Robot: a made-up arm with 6 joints. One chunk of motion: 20 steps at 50 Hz.
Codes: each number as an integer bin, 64 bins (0 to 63) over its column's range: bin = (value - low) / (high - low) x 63, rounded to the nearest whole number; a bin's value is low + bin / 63 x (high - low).
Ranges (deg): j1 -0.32..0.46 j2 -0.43..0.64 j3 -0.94..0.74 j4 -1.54..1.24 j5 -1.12..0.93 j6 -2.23..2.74
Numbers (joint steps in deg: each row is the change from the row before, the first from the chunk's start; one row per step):
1: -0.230 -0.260 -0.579 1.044 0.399 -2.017
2: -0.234 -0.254 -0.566 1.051 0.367 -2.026
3: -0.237 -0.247 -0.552 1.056 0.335 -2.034
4: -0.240 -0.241 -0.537 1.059 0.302 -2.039
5: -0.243 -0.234 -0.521 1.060 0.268 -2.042
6: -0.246 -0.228 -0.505 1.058 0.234 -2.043
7: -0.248 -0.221 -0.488 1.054 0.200 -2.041
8: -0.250 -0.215 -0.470 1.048 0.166 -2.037
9: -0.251 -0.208 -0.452 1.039 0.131 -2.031
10: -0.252 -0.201 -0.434 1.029 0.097 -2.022
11: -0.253 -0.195 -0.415 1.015 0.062 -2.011
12: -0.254 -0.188 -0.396 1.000 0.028 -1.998
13: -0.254 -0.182 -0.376 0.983 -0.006 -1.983
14: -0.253 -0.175 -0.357 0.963 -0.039 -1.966
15: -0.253 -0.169 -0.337 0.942 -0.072 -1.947
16: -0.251 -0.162 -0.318 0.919 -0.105 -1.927
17: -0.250 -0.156 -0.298 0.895 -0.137 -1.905
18: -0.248 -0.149 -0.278 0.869 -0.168 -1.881
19: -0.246 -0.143 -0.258 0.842 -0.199 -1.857
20: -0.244 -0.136 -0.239 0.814 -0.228 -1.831
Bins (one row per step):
1: 7 10 14 59 47 3
2: 7 10 14 59 46 3
3: 7 11 15 59 45 2
4: 6 11 15 59 44 2
5: 6 12 16 59 43 2
6: 6 12 16 59 42 2
7: 6 12 17 59 41 2
8: 6 13 18 59 40 2
9: 6 13 18 58 38 3
10: 5 13 19 58 37 3
11: 5 14 20 58 36 3
12: 5 14 20 58 35 3
13: 5 15 21 57 34 3
14: 5 15 22 57 33 3
15: 5 15 23 56 32 4
16: 6 16 23 56 31 4
17: 6 16 24 55 30 4
18: 6 17 25 55 29 4
19: 6 17 26 54 28 5
20: 6 17 26 53 27 5

